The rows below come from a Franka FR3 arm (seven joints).
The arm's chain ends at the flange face. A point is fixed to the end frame.
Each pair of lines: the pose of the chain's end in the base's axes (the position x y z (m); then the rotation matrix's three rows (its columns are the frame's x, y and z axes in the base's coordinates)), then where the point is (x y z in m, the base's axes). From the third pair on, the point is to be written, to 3 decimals.
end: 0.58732 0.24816 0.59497; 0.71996 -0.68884 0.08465; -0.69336 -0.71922 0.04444; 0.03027 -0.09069 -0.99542
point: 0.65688 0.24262 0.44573
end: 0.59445 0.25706 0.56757; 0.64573 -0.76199 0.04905; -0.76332 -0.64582 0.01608; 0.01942 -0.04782 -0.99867
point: 0.65708 0.24146 0.41599
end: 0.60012 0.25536 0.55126; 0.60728 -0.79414 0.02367; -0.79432 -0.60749 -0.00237; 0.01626 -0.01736 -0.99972
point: 0.658 0.234 0.398
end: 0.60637 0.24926 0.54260; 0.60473 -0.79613 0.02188; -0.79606 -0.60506 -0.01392; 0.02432 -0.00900 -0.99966
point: 0.664 0.226 0.390
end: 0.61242 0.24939 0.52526; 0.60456 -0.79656 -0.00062; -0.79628 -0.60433 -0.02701; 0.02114 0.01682 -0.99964
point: 0.666 0.224 0.372
